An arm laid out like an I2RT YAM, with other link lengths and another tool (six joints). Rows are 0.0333 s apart.
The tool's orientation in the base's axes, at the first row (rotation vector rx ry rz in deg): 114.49, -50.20, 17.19
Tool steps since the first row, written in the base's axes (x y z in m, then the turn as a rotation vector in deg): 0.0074, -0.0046, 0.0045, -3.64, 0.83, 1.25; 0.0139, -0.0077, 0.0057, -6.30, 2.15, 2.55; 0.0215, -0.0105, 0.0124, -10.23, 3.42, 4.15; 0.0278, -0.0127, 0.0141, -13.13, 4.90, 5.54
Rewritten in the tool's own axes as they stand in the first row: 0.0098, -0.0006, 0.0003, -2.35, 3.02, -0.93; 0.0165, -0.0032, 0.0014, -4.21, 5.23, -2.41; 0.0267, -0.0031, -0.0010, -6.79, 8.52, -3.85; 0.0332, -0.0056, -0.0010, -8.84, 10.90, -5.48
